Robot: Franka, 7 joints.
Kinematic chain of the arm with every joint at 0, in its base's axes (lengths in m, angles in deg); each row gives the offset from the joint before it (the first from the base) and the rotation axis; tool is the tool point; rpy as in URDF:
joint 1: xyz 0 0 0.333 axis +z
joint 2: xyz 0 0 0 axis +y
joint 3: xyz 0 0 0.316 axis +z
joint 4: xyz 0.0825 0 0 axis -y
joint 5: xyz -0.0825 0 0.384 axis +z
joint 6: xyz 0 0 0 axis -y
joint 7: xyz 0.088 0 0 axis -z
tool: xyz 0 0 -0.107 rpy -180 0 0
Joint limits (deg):
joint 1: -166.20..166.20
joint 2: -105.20..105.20
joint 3: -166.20..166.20
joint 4: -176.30..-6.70
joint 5: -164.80..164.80
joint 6: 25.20..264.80
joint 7: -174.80..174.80
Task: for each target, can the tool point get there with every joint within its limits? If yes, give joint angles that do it. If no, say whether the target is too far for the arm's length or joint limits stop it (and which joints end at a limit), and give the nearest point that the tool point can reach.
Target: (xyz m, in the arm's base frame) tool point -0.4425 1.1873 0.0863
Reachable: no: too far | nearest point -0.2941 0.7891 0.1690 | short by 0.433 m
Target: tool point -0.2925 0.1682 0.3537
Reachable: yes | joints -92.27 71.07 -90.24 -161.65 -73.26 109.18 -62.36
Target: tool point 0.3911 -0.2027 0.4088
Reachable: yes | joints -117.08 18.91 100.42 -119.78 -26.16 69.44 49.38
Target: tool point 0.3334 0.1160 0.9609
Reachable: yes | joints -61.05 2.36 86.98 -71.99 6.65 244.50 -128.51
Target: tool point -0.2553 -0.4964 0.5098
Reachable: yes | joints -23.95 -56.12 -79.73 -119.55 74.73 128.62 -141.50
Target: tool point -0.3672 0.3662 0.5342
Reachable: yes | joints -103.54 4.54 -119.98 -103.66 -13.13 85.45 -146.48
